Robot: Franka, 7 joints.
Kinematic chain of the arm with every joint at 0, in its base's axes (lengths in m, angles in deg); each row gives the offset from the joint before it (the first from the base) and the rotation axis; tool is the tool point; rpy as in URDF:
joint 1: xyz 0 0 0.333 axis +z
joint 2: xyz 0 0 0 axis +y
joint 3: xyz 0 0 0.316 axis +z
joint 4: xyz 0.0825 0 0 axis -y
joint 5: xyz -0.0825 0 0.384 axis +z
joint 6: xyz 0 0 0 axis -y
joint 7: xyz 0.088 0 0 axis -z
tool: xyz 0 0 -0.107 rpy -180 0 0
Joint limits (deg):
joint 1: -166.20..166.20
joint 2: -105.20..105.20
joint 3: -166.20..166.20
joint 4: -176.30..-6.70
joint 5: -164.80..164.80
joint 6: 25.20..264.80
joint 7: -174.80..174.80
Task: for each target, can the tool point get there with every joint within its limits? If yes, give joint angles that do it. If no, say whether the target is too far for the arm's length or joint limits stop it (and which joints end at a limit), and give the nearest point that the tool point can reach.
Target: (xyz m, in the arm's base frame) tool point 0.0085 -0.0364 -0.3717
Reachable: no: joint limits stop it (at a limit: joint 2) | nearest point 0.0145 -0.0622 -0.3133 | short by 0.064 m
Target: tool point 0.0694 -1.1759 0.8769
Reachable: no: too far | nearest point 0.0459 -0.7775 0.6926 | short by 0.440 m
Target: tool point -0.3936 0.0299 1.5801
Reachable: no: too far | nearest point -0.2581 0.0196 1.1509 | short by 0.450 m
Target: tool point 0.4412 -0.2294 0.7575
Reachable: yes | joints 64.26 -2.28 -75.43 -95.38 -117.14 51.86 -35.43
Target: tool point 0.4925 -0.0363 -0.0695
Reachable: yes | joints 54.51 85.07 -42.60 -107.61 -54.31 128.07 -112.76
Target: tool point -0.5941 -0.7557 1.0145
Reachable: no: too far | nearest point -0.4325 -0.5502 0.8292 | short by 0.320 m
